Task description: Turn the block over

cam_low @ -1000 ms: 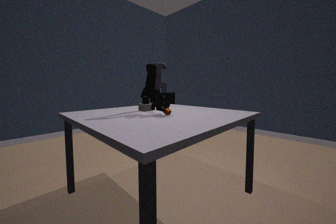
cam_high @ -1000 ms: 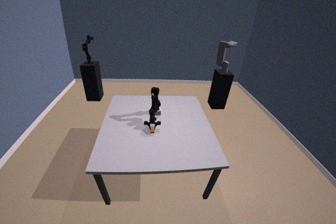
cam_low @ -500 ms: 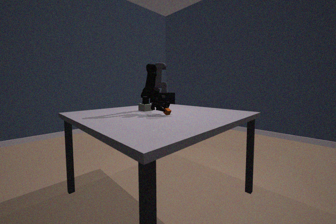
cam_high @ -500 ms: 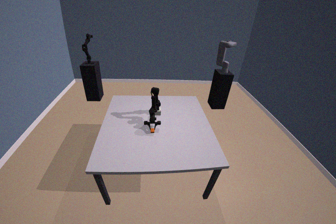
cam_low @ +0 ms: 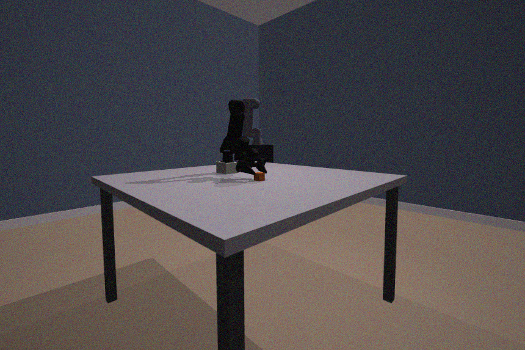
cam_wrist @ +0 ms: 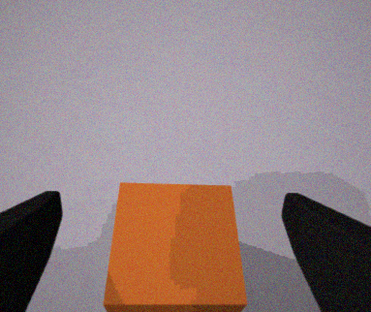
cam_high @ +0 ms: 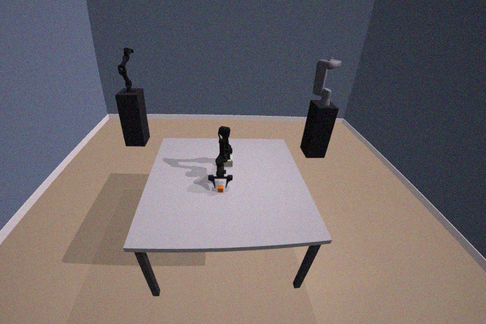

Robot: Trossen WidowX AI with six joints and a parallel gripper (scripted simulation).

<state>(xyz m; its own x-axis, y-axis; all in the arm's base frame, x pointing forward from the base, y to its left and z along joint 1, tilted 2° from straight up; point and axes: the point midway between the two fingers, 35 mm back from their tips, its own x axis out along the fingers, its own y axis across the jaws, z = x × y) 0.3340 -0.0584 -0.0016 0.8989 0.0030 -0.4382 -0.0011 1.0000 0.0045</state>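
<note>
The orange block is 1 cm behind my gripper tip and 3 cm below it.
</note>
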